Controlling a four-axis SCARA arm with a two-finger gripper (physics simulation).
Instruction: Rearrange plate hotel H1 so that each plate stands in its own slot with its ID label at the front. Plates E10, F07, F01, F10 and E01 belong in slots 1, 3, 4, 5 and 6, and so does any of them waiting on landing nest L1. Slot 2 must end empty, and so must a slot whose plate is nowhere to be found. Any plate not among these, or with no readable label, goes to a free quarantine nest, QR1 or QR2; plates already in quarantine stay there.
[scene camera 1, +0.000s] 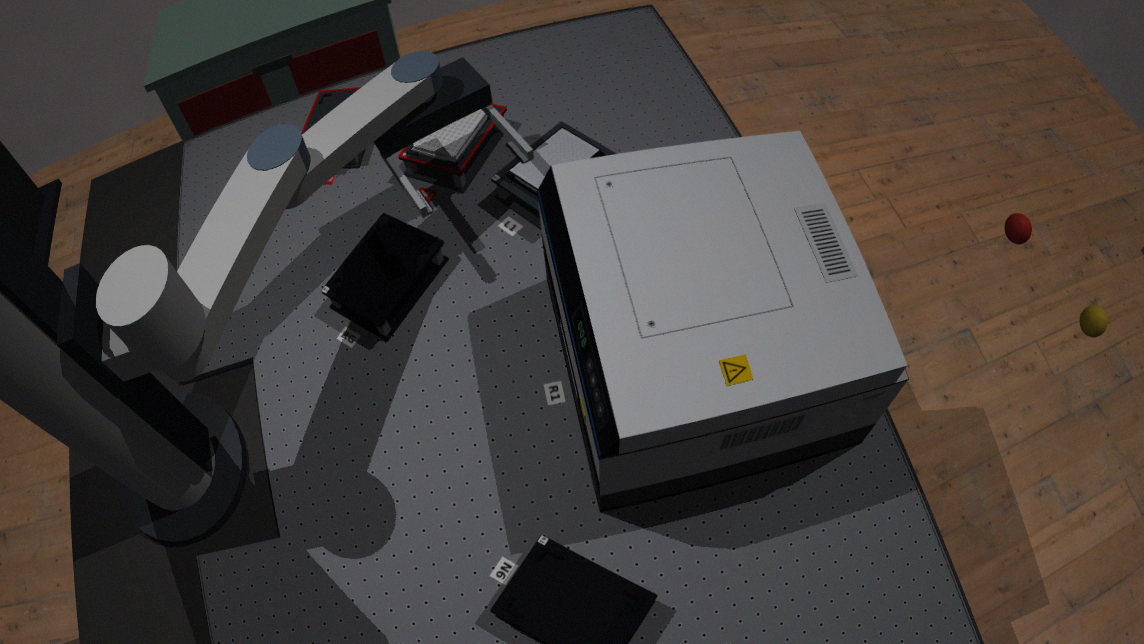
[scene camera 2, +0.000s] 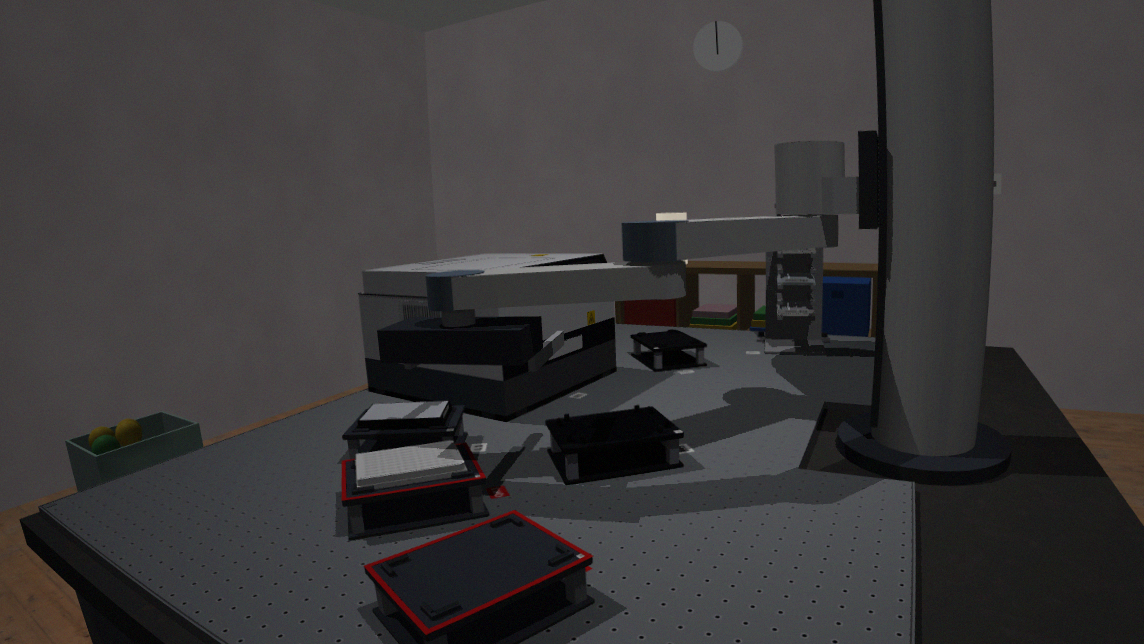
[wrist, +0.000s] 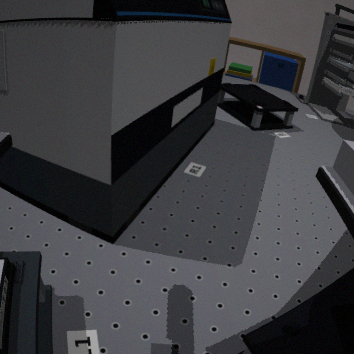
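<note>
Here is my gripper (scene camera 2: 505, 337), and I can see it in other views too. Scene camera 1 shows my gripper (scene camera 1: 478, 182), while the wrist view gives me the gripper (wrist: 166, 135) as well.
</note>
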